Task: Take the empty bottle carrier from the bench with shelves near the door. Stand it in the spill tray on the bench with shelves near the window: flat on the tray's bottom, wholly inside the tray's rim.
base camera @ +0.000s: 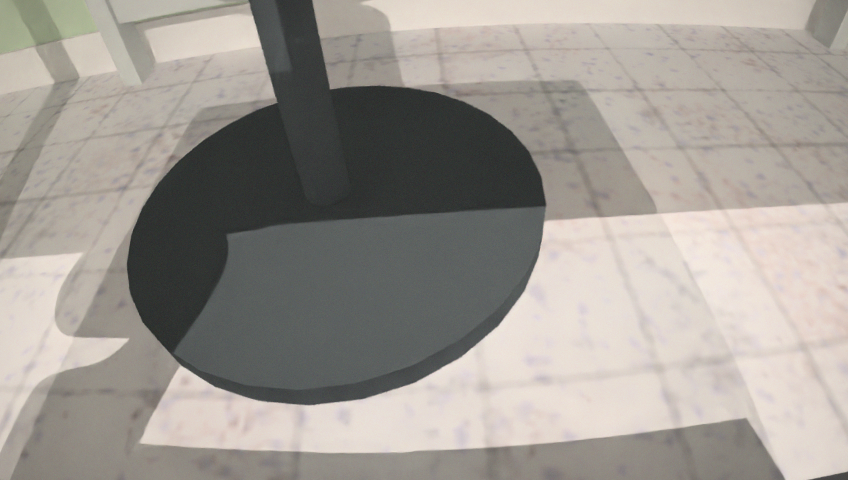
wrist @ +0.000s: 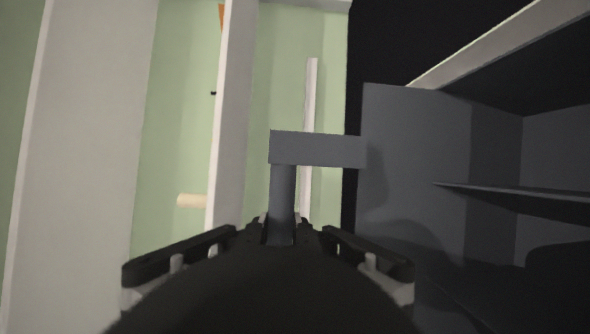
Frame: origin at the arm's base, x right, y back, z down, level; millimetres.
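Seen in the pictures: gripper, between the fingertips: (wrist: 280,221).
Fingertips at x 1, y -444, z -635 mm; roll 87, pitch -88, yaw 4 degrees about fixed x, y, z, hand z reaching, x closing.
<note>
A point is followed by its place in that frame.
The empty bottle carrier (wrist: 415,150) @[z -500, x 82, y -430 mm] is dark grey and fills much of the right side of the wrist view, with thin dividers between its open compartments. A short arm (wrist: 316,149) joins its wall to a round handle bar. My gripper (wrist: 280,221) @[z -635, x 1, y -444 mm] is shut on that handle bar, low in the middle of the wrist view. Part of the carrier is hidden behind the gripper and in shadow. The gripper and carrier do not show in the base camera view. The spill tray does not show in either view.
A round dark pedestal base (base camera: 380,291) @[z 367, x -63, y -355 mm] with a post (base camera: 309,118) @[z 261, x -119, y -469 mm] stands on the tiled floor (base camera: 595,333) @[z 397, x 123, y -318 mm]. A pale leg (base camera: 121,47) @[z 316, x -573, y -893 mm] stands at the upper left. Pale boards (wrist: 90,130) @[z -1260, x 149, y -811 mm] (wrist: 234,110) @[z -803, x 239, y -785 mm], a cream peg (wrist: 192,200) @[z -948, x -65, y -856 mm] and a pale-edged panel (wrist: 475,45) @[z -436, x 201, y -425 mm] show around the carrier.
</note>
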